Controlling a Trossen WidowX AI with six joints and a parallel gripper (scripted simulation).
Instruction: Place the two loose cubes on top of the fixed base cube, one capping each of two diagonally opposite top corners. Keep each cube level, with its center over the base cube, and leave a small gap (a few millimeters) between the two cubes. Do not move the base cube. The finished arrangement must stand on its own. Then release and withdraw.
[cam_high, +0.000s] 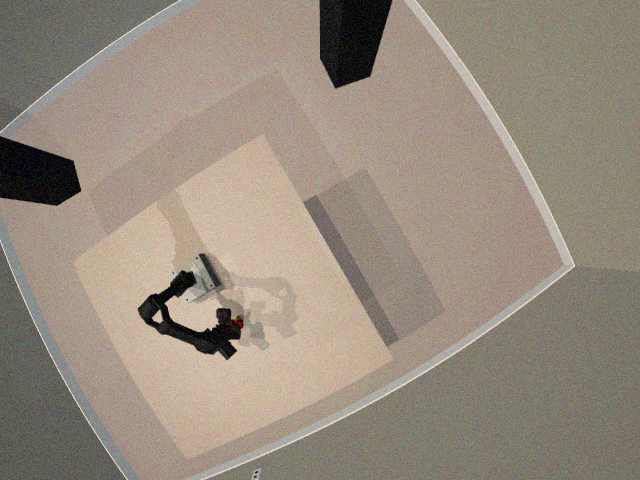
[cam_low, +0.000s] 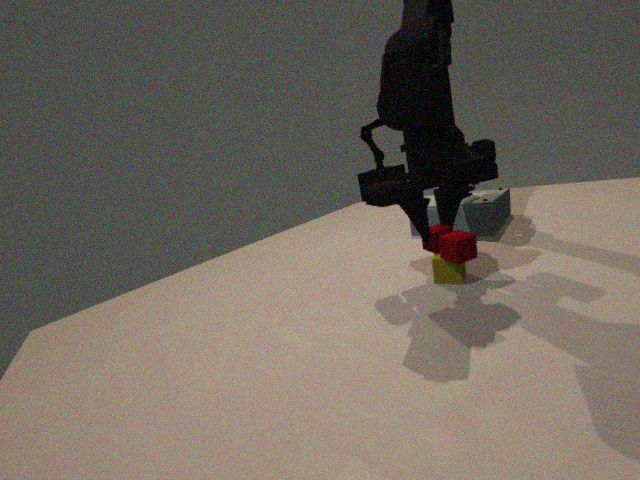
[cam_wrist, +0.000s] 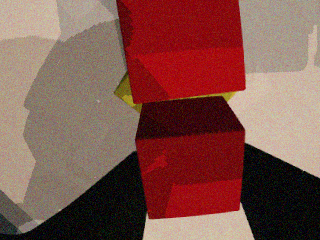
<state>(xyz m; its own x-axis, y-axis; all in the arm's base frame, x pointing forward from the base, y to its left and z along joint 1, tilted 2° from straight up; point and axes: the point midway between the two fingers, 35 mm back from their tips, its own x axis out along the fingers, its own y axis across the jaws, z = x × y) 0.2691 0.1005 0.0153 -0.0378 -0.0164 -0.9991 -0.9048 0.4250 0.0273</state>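
Now: gripper tip right at the red cube. The rest, counted from my gripper tip: yellow base cube (40 mm below, 20 mm to the left, 10 mm ahead).
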